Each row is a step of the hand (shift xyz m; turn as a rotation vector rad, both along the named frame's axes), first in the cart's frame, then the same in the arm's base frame.
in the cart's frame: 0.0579 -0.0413 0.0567 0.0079 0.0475 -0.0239
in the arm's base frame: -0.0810 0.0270 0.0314 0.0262 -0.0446 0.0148
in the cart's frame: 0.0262 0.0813 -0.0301 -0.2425 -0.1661 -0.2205
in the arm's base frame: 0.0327 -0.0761 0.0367 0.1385 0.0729 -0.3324
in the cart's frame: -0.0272 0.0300 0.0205 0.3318 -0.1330 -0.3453
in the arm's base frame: 0.0348 0.0129 0.0261 -0.2701 -0.3408 -0.2407
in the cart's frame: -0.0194 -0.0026 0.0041 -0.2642 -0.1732 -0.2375
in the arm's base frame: 0.0130 0.0147 -0.0041 0.1548 0.0773 -0.3553
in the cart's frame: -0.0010 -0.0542 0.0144 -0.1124 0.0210 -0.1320
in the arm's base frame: -0.0336 0.0380 -0.0239 0.1272 -0.0363 -0.1141
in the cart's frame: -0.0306 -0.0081 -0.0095 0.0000 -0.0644 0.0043
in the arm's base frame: 0.0213 0.0147 -0.0206 -0.0383 0.0360 -0.0374
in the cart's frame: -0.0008 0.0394 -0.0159 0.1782 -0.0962 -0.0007
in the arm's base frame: 0.0267 -0.0304 0.0130 -0.1963 -0.0484 -0.0109
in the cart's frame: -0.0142 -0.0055 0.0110 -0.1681 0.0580 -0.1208
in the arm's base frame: 0.0058 0.0179 0.0005 0.1904 -0.0175 -0.0983
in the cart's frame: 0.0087 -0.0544 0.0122 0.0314 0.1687 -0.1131
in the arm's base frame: -0.0410 0.0313 -0.0229 0.0960 -0.1787 0.0330
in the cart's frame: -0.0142 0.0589 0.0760 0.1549 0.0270 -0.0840
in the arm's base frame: 0.0303 0.0275 0.0881 -0.0896 -0.1541 -0.0004
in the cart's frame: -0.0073 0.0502 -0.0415 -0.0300 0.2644 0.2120
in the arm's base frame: 0.0433 -0.0492 -0.0006 0.1352 0.0199 0.3115
